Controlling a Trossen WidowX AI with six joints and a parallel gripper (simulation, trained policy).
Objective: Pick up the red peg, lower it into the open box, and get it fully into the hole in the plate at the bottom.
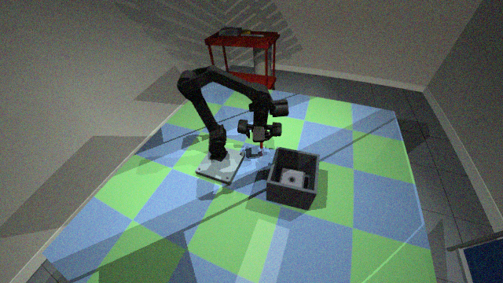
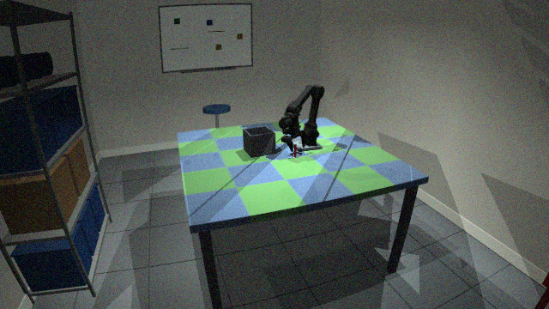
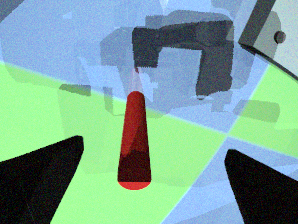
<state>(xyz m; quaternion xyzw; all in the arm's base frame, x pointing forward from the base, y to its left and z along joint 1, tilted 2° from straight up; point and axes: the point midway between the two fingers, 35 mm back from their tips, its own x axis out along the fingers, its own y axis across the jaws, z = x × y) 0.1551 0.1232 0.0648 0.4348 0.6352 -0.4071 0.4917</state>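
The red peg is 1 cm ahead of my gripper tip, 1 cm to the right of it and 1 cm below it. From my gripper tip the other things lie so: plate: 20 cm ahead, 17 cm to the right.
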